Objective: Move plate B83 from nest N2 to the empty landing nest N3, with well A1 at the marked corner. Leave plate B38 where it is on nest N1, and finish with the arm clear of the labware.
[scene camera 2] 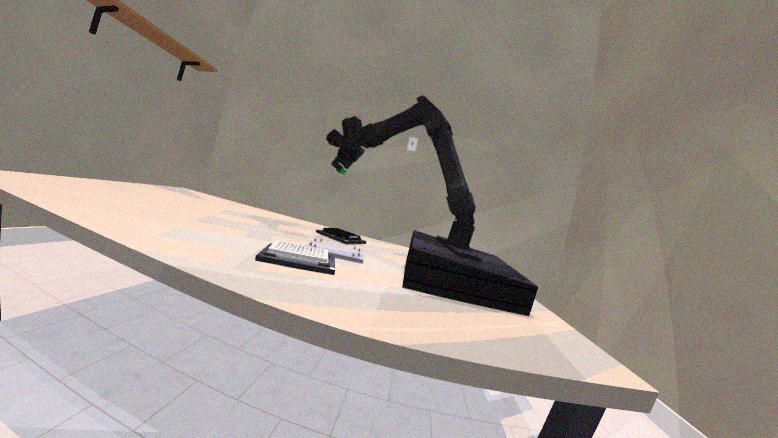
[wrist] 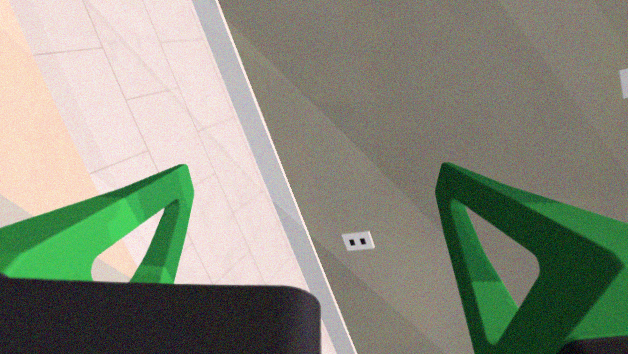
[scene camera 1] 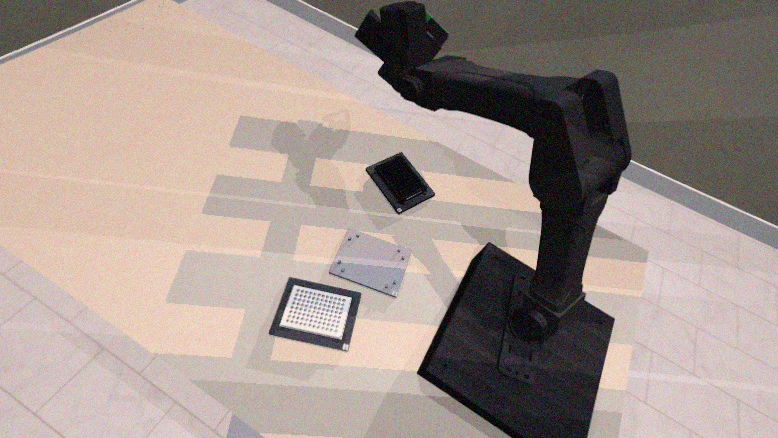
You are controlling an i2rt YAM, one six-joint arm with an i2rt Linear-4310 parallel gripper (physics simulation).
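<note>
A white 96-well plate (scene camera 1: 315, 312) (scene camera 2: 299, 251) sits flat in a dark nest (scene camera 1: 310, 340) (scene camera 2: 293, 266). A black plate (scene camera 1: 401, 176) (scene camera 2: 341, 234) sits in another dark nest (scene camera 1: 408, 206). Between them lies the bare grey landing nest (scene camera 1: 375, 266) (scene camera 2: 351, 255), with small pins near its corners and a small pale mark at one corner. Plate and nest labels are not readable, nor is well A1. My gripper (wrist: 314, 177) (scene camera 2: 341, 170) is open and empty, high above the table; its fingers are mostly hidden in scene camera 1.
The arm's black base block (scene camera 1: 462, 369) (scene camera 2: 468, 282) stands right of the nests. The wooden table (scene camera 1: 108, 108) (scene camera 2: 136, 217) carries them all. A wall with a socket (wrist: 358, 241) shows beyond the table and floor in the wrist view. A shelf (scene camera 2: 157, 36) hangs on the wall.
</note>
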